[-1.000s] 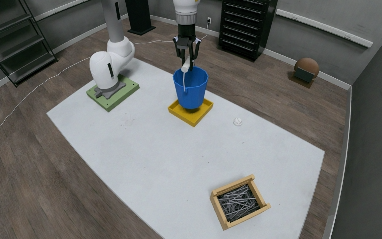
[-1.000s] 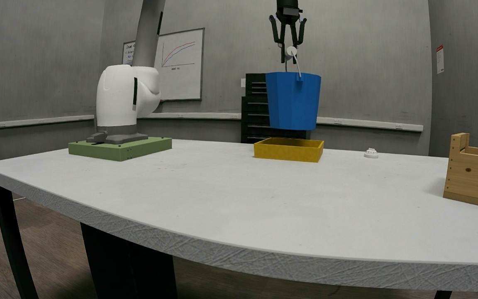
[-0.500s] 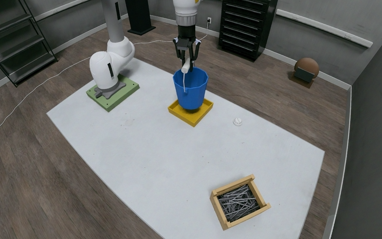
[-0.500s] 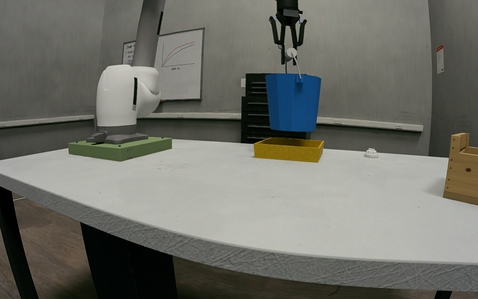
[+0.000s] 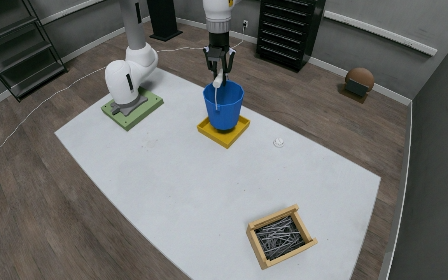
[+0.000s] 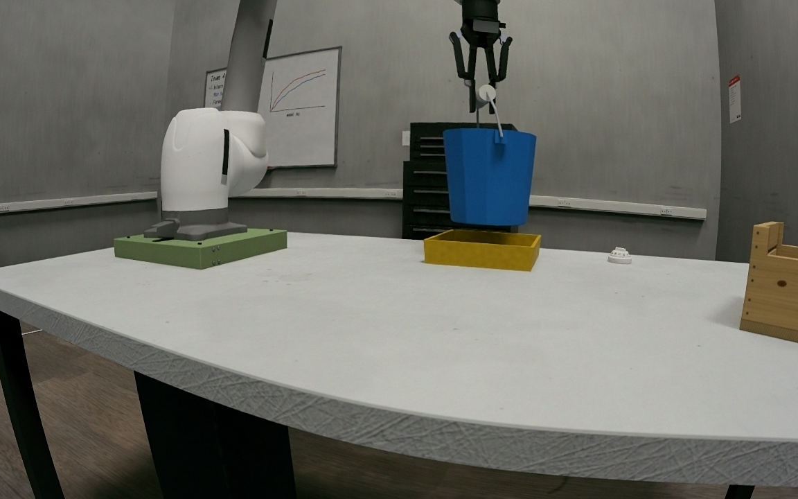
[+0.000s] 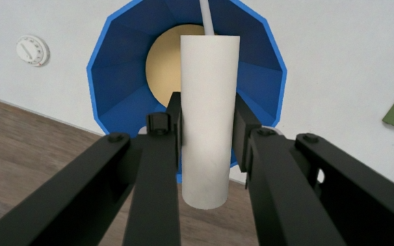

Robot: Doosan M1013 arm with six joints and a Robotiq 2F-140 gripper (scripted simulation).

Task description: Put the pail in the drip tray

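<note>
The blue pail is 1 cm ahead of my hand and 10 cm below it. Round my hand: pail handle (3 cm below); small white knob (30 cm ahead, 8 cm to the left, 31 cm below); yellow drip tray (1 cm ahead, 31 cm below).
</note>
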